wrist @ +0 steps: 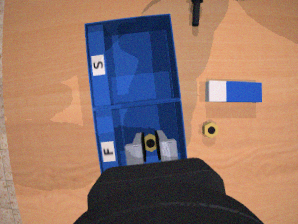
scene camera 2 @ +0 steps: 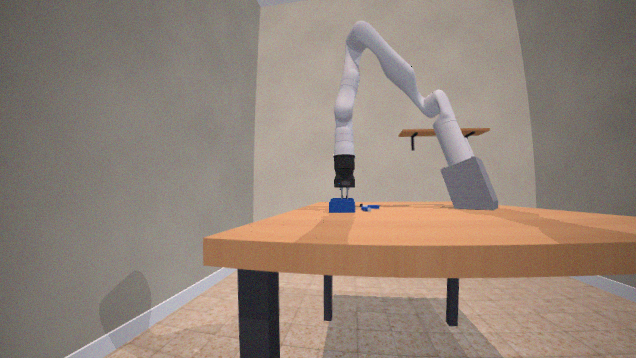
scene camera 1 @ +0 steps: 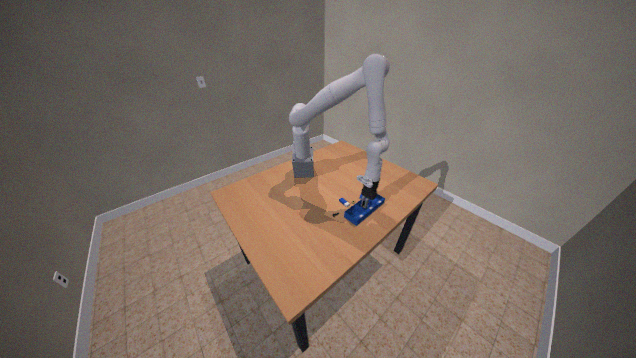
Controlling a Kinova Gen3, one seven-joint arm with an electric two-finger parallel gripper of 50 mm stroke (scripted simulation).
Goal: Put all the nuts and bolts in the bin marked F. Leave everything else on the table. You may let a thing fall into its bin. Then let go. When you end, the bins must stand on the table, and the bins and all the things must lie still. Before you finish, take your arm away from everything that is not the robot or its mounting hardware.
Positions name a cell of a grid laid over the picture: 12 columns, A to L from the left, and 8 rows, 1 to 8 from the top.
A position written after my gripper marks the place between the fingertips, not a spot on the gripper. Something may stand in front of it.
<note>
In view: my gripper (wrist: G6) and a blue bin (wrist: F3).
</note>
